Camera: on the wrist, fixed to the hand. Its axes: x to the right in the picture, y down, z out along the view.
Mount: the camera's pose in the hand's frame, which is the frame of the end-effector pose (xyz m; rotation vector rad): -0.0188 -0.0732 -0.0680 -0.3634 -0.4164 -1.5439
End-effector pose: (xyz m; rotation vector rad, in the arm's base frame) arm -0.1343 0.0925 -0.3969 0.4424 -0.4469 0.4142
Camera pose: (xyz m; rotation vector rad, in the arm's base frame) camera -0.0937 0.0601 -0.4843 0.4004 -0.4463 -1.2536
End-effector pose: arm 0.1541 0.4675 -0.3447 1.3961 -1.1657 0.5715
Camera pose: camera 0.2306 0.5247 -0.3795 1.6496 -0.1792 -0.9949
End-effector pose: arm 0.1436 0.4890 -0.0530 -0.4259 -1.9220 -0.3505
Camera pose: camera 0.1732 0.3918 -0.0484 0.9509 -2.2372 -1.6979
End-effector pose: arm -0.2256 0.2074 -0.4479 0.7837 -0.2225 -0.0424
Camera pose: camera -0.2261 0.2051 -0.5495 0.4127 0.0486 -1.6654
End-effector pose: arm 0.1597 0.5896 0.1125 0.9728 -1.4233 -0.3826
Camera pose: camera 0.2432 0.5836 0.0549 1.5757 -0.5996 -1.9689
